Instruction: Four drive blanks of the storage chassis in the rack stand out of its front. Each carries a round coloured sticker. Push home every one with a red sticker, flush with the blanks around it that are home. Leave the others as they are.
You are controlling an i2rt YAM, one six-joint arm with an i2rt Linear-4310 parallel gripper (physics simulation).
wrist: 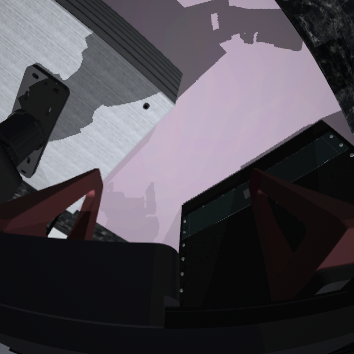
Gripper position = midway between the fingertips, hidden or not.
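Rack (220, 259). My gripper (175, 176).
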